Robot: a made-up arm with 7 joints. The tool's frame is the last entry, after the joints. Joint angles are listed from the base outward. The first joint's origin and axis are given. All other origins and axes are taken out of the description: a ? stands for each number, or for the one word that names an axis. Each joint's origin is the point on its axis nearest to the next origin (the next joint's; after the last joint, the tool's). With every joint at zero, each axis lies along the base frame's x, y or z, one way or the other. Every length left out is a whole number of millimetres.
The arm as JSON. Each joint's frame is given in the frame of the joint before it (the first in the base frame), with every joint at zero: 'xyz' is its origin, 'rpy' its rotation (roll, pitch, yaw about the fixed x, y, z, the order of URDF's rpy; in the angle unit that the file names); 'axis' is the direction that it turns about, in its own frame. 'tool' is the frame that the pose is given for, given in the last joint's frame.
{
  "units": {
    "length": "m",
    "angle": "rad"
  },
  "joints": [
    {
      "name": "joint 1",
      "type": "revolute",
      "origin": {
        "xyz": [
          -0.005,
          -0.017,
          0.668
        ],
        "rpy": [
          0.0,
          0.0,
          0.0
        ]
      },
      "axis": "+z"
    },
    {
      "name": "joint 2",
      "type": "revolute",
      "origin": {
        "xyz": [
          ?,
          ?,
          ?
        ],
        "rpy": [
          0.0,
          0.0,
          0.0
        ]
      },
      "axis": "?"
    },
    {
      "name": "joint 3",
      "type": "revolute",
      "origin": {
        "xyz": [
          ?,
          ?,
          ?
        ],
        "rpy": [
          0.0,
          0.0,
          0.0
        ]
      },
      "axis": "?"
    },
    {
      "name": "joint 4",
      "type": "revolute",
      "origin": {
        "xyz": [
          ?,
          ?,
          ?
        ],
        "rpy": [
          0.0,
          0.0,
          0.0
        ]
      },
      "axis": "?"
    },
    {
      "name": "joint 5",
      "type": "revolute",
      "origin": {
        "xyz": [
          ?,
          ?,
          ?
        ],
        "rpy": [
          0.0,
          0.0,
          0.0
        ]
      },
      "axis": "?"
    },
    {
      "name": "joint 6",
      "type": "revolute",
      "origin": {
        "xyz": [
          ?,
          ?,
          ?
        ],
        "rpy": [
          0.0,
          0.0,
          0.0
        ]
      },
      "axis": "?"
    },
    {
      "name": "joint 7",
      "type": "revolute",
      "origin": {
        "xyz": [
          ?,
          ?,
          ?
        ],
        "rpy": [
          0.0,
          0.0,
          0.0
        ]
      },
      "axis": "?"
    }
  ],
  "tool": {
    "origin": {
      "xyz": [
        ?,
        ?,
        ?
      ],
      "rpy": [
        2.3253,
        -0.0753,
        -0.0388
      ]
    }
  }
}
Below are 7 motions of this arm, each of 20 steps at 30 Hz.
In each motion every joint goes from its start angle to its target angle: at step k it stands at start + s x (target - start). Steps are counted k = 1, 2, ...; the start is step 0. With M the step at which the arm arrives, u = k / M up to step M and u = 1 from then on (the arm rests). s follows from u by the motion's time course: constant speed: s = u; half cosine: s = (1 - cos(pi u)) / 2; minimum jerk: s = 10 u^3 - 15 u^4 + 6 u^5.
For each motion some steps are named. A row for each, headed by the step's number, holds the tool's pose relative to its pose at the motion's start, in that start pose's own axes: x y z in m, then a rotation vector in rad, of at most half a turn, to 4 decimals.
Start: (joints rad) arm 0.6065 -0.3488 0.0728 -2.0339 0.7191 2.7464 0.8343
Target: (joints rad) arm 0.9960 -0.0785 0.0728 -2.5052 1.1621 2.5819 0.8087
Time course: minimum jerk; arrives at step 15
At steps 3, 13, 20:
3: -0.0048 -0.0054 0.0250 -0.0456 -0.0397 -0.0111
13: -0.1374 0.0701 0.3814 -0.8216 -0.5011 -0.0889
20: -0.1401 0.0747 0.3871 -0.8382 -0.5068 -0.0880

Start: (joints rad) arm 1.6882 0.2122 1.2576 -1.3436 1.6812 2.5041 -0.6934
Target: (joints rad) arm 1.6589 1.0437 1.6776 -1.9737 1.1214 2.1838 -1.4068
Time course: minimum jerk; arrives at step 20
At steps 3, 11, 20:
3: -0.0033 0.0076 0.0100 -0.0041 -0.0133 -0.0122
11: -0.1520 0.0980 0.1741 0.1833 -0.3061 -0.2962
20: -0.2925 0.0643 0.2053 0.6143 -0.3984 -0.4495

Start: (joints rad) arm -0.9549 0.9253 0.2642 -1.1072 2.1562 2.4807 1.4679
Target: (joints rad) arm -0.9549 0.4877 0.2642 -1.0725 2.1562 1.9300 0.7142
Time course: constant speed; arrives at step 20
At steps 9, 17, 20:
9: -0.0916 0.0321 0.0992 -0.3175 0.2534 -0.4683
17: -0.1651 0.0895 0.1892 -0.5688 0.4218 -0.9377
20: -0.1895 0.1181 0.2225 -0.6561 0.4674 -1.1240

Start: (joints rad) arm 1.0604 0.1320 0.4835 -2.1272 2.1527 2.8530 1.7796
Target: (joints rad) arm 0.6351 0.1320 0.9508 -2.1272 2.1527 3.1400 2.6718
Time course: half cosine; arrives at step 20
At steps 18, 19, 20:
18: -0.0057 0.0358 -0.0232 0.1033 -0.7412 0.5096
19: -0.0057 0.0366 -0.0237 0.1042 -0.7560 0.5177
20: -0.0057 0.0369 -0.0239 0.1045 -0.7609 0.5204

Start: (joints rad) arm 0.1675 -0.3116 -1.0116 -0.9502 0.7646 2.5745 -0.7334
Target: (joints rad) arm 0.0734 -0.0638 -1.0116 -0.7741 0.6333 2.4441 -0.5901
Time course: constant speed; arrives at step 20
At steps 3, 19, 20:
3: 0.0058 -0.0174 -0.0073 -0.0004 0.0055 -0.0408
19: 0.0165 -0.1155 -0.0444 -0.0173 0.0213 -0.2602
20: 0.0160 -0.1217 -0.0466 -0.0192 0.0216 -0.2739

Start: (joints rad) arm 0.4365 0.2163 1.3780 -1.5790 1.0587 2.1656 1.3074
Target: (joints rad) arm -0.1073 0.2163 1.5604 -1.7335 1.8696 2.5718 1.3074
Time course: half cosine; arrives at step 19
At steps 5, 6, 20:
5: 0.0310 0.0238 -0.0197 0.1228 -0.1267 0.0308
6: 0.0434 0.0342 -0.0265 0.1732 -0.1776 0.0442
20: 0.1749 0.1736 -0.0515 0.7821 -0.7845 0.2326

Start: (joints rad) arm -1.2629 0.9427 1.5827 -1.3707 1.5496 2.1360 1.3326
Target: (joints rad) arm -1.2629 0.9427 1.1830 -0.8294 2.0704 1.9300 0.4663
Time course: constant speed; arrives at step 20
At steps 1, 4, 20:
1: -0.0078 0.0048 -0.0094 0.0205 0.0182 -0.0582
4: -0.0320 0.0204 -0.0359 0.0848 0.0805 -0.2331
20: -0.1854 0.1271 -0.1211 0.4635 0.5677 -1.1631

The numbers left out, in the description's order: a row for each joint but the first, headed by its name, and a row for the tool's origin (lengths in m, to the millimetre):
joint 2: xyz 0.01 -0.011 0.0, axis +y
joint 3: xyz 0.011 0.0 0.189, axis +z
joint 4: xyz 0.092 -0.001 0.0, axis -y
joint 5: xyz -0.099 0.0 0.329, axis +z
joint 6: xyz -0.026 -0.007 0.0, axis -y
joint 7: xyz 0.145 0.0 -0.012, axis -z
tool: xyz -0.001 -0.021 0.0

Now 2 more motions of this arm.
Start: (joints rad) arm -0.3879 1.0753 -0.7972 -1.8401 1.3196 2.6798 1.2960
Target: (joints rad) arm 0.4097 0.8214 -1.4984 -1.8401 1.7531 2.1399 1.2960
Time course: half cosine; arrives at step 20
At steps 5, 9, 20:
5: -0.0307 0.0247 -0.0339 0.0184 -0.0579 -0.0724
9: -0.0850 0.0820 -0.0900 0.0282 -0.1821 -0.2415
20: -0.1667 0.2273 -0.1760 -0.0693 -0.4645 -0.7085

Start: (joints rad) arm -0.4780 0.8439 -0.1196 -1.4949 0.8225 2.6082 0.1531
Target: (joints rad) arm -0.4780 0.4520 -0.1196 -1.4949 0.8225 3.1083 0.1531
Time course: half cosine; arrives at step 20
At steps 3, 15, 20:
3: 0.0030 0.0052 -0.0154 0.0227 0.0289 0.0253
15: 0.0070 0.1175 -0.2209 0.3673 0.4150 0.4252
20: 0.0001 0.1436 -0.2524 0.4325 0.4775 0.5043

